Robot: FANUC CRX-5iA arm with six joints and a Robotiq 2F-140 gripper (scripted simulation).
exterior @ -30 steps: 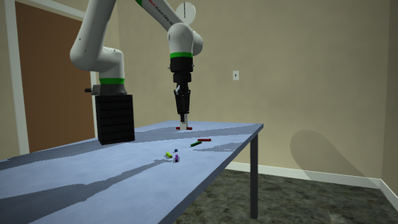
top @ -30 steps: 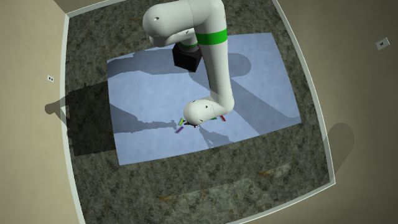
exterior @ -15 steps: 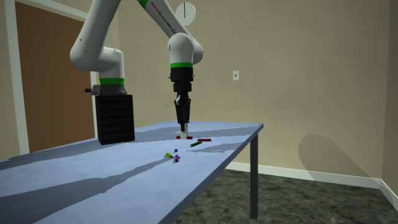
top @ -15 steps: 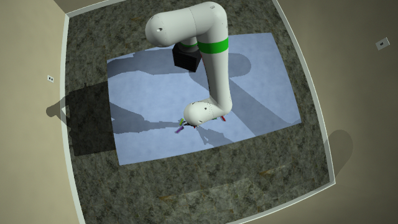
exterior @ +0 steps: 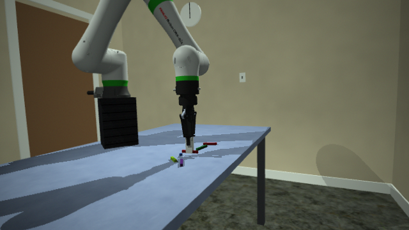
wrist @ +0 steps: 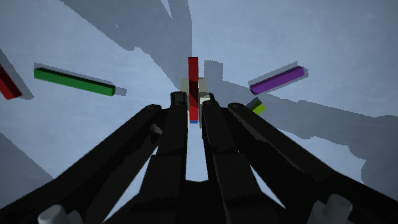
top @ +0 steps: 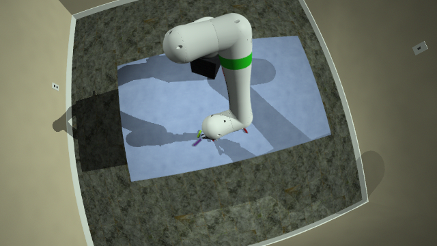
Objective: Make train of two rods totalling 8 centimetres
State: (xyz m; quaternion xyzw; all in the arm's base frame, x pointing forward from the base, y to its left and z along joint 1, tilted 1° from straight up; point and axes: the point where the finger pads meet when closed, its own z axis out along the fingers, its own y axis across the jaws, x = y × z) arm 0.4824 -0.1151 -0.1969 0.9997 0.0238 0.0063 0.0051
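Now: the blue rod 4 cm behind my hand and 4 cm below it. From my hand the other things lie so: purple rod (1 cm ahead, 10 cm to the right, 4 cm below); then green rod (13 cm to the left, 4 cm below); then lime rod (4 cm behind, 7 cm to the right, 4 cm below).
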